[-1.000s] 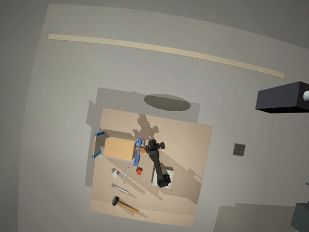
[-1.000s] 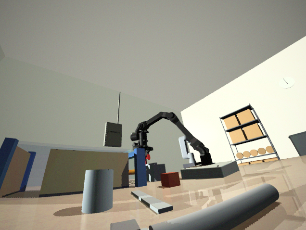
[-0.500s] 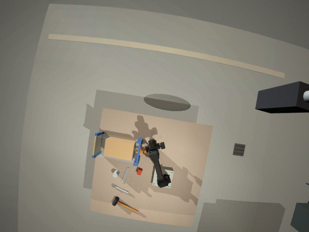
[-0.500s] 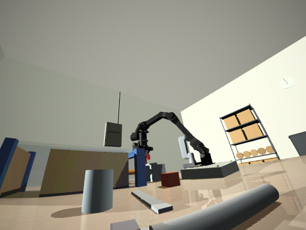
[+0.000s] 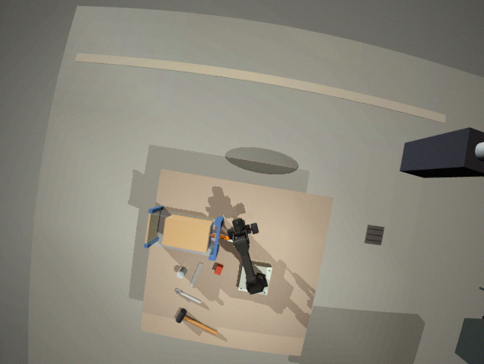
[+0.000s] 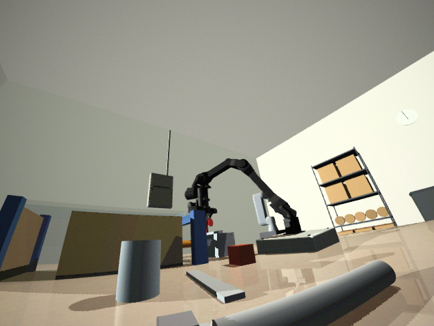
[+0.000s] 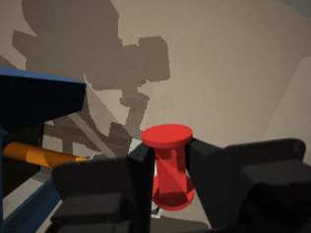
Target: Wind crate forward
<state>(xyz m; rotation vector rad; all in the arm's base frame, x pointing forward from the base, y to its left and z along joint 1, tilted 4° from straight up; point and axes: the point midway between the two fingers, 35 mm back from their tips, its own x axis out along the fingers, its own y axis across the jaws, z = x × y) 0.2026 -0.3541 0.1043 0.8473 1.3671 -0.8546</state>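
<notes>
Right now my gripper tip is 10 mm past the red knob, 10 mm to the right of it and 10 mm below it. The rest, counted from my gripper tip: winch crank handle 10 mm behind, 50 mm to the left, 20 mm below; then winch 30 mm behind, 100 mm to the left, 100 mm below; then blue frame 150 mm ahead, 120 mm to the left, 20 mm below.
</notes>
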